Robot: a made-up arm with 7 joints. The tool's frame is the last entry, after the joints. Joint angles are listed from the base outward. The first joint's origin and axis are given. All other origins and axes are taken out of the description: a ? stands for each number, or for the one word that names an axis. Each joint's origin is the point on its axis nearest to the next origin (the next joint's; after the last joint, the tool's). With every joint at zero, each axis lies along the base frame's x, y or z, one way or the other. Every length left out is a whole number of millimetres.
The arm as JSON. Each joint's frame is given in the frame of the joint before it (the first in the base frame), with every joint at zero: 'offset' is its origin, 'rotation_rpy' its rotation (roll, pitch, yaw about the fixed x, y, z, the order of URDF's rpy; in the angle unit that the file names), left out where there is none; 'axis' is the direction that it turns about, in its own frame. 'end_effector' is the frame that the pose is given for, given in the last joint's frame.
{
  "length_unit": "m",
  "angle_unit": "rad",
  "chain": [
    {
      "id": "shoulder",
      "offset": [
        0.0,
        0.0,
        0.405
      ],
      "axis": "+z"
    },
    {
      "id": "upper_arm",
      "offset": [
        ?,
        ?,
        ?
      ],
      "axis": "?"
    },
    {
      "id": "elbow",
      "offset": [
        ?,
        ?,
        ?
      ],
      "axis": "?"
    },
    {
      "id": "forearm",
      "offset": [
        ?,
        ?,
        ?
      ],
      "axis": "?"
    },
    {
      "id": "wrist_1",
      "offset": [
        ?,
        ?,
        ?
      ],
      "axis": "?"
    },
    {
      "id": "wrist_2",
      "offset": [
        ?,
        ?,
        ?
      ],
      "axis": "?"
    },
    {
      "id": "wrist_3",
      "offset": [
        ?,
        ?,
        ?
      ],
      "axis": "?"
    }
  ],
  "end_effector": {
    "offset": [
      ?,
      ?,
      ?
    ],
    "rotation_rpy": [
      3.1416,
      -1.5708,
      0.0
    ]
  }
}
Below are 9 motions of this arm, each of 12 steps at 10 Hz.
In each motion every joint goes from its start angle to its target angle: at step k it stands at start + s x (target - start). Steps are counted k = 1, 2, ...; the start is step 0. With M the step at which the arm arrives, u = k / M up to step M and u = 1 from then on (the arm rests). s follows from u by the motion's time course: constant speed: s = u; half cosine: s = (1 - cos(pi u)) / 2; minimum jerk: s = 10 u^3 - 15 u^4 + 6 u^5.
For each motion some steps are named. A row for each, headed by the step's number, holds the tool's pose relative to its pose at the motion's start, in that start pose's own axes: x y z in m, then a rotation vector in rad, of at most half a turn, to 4 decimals.
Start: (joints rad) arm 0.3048 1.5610 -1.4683 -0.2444 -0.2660 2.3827 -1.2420
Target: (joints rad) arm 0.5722 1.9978 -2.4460 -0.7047 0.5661 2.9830 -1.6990
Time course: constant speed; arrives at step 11
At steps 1, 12:
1: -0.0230 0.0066 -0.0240 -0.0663 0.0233 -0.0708
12: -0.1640 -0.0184 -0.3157 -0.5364 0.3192 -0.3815

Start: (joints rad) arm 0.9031 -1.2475 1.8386 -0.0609 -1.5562 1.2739 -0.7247
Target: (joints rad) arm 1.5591 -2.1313 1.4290 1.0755 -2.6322 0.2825 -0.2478
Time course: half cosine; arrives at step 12
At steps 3, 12:
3: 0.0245 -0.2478 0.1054 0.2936 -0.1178 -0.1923
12: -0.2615 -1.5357 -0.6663 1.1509 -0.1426 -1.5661

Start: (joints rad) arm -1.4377 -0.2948 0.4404 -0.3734 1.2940 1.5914 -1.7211
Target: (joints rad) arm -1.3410 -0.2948 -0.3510 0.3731 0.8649 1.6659 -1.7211
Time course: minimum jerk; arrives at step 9
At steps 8, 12:
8: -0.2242 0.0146 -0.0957 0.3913 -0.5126 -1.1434
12: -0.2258 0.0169 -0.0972 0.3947 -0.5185 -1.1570

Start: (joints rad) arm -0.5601 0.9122 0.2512 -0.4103 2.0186 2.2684 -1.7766
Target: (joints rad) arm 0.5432 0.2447 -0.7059 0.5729 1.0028 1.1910 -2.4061
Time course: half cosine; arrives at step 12
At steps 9, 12:
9: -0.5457 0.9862 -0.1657 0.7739 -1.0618 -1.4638
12: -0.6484 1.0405 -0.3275 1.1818 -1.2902 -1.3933

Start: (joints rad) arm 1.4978 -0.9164 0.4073 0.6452 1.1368 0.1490 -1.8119
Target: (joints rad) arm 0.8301 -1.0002 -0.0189 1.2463 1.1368 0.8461 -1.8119
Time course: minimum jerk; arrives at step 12
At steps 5, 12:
5: -0.1925 -0.1177 -0.3110 -0.4153 -0.2667 0.2649
12: -0.3434 -0.6656 -0.7632 -1.1755 -0.7652 0.8278

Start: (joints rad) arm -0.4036 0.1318 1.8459 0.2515 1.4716 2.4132 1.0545
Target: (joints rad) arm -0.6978 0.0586 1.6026 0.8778 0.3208 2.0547 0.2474
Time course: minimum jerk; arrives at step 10
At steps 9, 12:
9: 0.1285 -0.1398 0.1778 0.0204 -0.5801 -2.4548
12: 0.1294 -0.1404 0.1789 0.0174 -0.5846 -2.4758

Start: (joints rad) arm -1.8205 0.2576 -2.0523 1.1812 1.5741 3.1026 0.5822
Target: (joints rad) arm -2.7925 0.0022 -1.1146 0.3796 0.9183 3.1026 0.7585
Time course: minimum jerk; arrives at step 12
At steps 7, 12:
7: -0.0981 -0.3112 -0.0110 0.4920 -0.2811 0.7564
12: -0.0881 -0.4384 -0.0524 0.7653 -0.3923 1.0780

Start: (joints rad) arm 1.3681 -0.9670 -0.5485 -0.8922 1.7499 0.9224 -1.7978
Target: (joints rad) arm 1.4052 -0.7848 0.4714 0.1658 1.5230 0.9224 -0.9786
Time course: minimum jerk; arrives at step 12
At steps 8, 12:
8: -0.2999 -0.1087 -0.1659 -0.4707 -0.0908 1.4528
12: -0.2988 -0.2170 -0.1179 -0.4582 -0.0310 1.8788

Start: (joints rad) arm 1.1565 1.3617 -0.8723 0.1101 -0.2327 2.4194 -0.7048
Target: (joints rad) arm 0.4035 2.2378 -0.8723 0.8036 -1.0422 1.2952 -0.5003
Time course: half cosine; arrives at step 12
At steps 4, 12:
4: 0.0832 0.1536 0.1731 0.1779 -0.1017 -0.1638
12: 0.3776 0.6270 0.3814 0.3292 -0.7010 -0.4634

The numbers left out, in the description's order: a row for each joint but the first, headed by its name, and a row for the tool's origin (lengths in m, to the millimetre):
upper_arm: xyz 0.0 -0.078 0.0, axis -y
elbow: xyz 0.0 0.0 0.537, axis +z
forearm: xyz 0.03 0.082 0.0, axis +y
wrist_1: xyz -0.03 0.0 0.547, axis +z
wrist_2: xyz 0.0 -0.138 0.0, axis -y
wrist_3: xyz 0.02 0.0 0.146, axis +x
tool: xyz 0.0 0.0 0.0

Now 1 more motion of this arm.
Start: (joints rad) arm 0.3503 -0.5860 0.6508 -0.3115 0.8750 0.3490 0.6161
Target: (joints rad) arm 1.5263 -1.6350 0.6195 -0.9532 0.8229 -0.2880 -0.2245
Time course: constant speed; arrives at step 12
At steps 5, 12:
5: -0.0738 0.4600 0.2653 0.0403 -0.4173 0.0076
12: -0.7372 0.8520 0.5640 0.3096 -1.1446 -0.0984

